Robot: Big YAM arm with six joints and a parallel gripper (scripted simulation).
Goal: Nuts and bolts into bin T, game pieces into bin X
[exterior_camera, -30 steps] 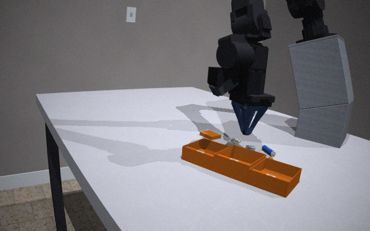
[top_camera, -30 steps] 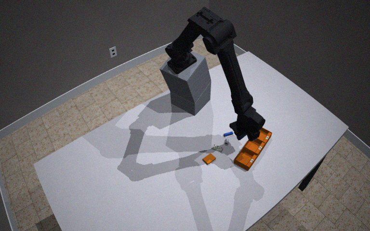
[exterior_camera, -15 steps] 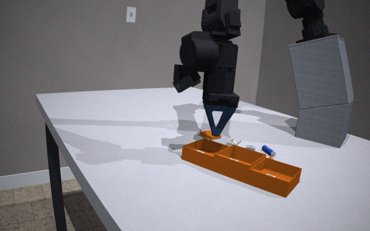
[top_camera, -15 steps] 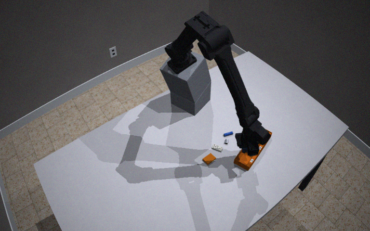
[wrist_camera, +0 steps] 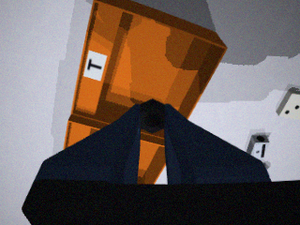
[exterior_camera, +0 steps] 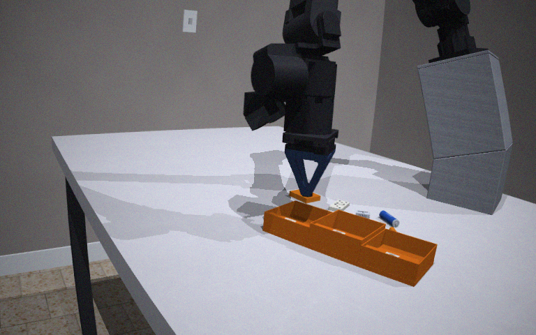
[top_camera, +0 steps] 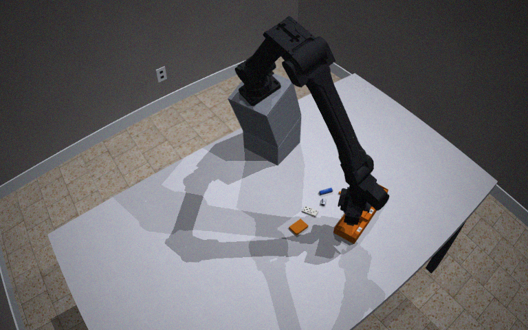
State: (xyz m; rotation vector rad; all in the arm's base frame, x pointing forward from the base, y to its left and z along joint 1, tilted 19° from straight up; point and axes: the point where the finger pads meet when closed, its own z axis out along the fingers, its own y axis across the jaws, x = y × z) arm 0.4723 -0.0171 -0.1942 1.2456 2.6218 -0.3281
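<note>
My hand is 13 cm past the white domino, 6 cm to the left of it and 6 cm above it. From my hand the other things lie so: small silver metal piece 13 cm behind, 6 cm below; then black fastener 1 cm below; then orange three-part bin row 2 cm behind, 8 cm to the left, 5 cm below.
</note>
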